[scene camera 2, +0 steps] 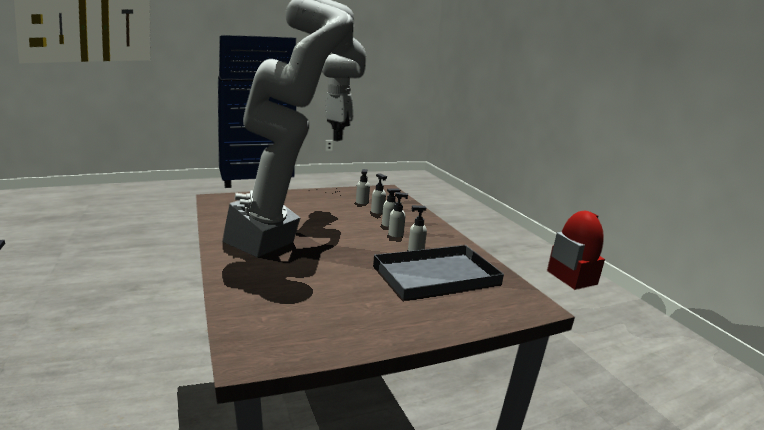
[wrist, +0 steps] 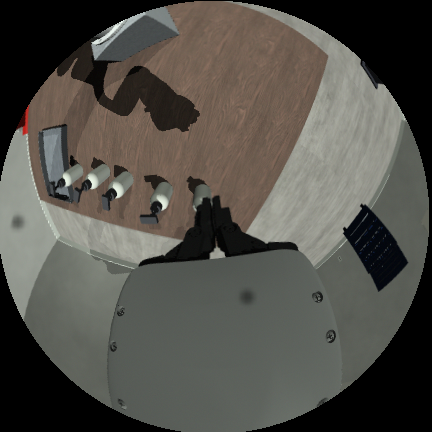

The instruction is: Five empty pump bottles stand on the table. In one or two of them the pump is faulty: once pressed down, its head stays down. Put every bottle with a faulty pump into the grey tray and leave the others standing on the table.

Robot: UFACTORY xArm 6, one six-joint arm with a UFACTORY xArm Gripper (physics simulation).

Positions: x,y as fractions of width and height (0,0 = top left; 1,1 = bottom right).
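Note:
A grey tray (scene camera 2: 0.55,0.64) is there in the scene, and I can see it.

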